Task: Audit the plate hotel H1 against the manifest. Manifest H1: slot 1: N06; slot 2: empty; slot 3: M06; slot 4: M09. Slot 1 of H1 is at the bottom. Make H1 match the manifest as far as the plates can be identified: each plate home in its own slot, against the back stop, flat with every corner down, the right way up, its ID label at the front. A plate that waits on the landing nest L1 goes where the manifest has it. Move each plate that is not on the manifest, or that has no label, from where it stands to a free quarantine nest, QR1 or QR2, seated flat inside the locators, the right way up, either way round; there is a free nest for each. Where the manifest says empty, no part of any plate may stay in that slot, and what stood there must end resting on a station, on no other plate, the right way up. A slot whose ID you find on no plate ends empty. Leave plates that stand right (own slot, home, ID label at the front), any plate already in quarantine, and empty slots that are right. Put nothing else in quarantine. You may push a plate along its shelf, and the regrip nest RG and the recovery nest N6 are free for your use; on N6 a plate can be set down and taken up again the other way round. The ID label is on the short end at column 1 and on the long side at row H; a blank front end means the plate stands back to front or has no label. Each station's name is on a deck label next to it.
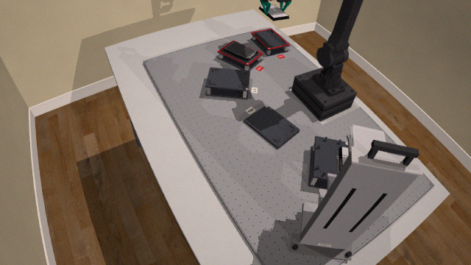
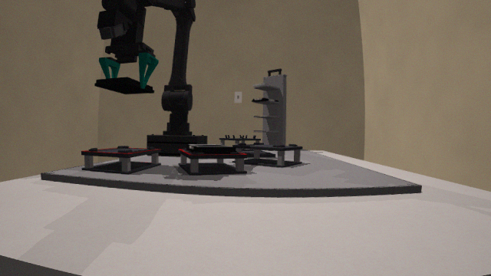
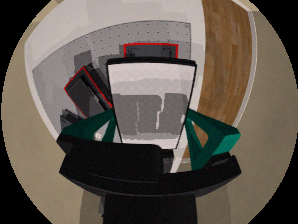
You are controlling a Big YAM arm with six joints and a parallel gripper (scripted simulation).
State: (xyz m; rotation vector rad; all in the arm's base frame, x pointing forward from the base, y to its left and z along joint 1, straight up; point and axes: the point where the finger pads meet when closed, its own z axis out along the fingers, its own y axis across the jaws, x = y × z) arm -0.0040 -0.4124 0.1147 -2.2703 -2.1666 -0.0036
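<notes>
My hand is 150 mm above the red-rimmed quarantine nest. From my hand the other things lie so: white plate: 350 mm ahead, 830 mm to the left, 150 mm above; H1 deck label: 240 mm ahead, 850 mm to the left, 190 mm below; plate hotel H1: 400 mm ahead, 890 mm to the left, 20 mm above.
</notes>
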